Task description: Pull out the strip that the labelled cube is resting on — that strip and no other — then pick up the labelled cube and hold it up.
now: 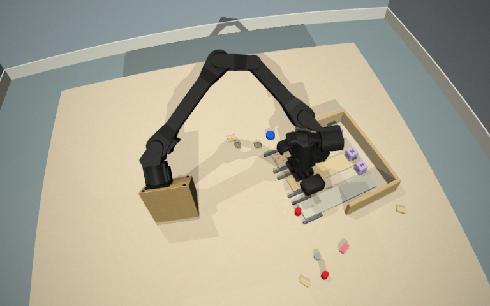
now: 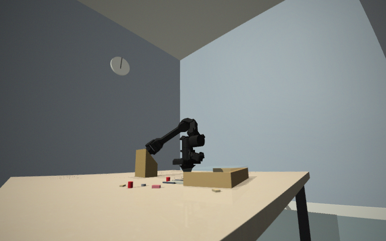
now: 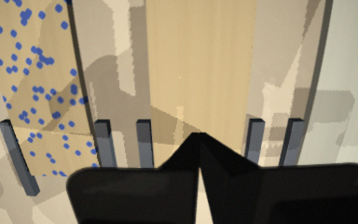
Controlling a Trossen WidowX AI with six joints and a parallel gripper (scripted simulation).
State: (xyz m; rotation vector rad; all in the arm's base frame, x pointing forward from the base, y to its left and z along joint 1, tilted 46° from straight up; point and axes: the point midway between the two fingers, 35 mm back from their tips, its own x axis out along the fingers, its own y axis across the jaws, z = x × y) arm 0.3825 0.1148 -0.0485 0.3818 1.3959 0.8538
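Now: the pale strip 110 mm ahead of my gripper tip and 70 mm to the right of it. Round my gripper tip: blue cylinder 180 mm to the left, 60 mm behind.
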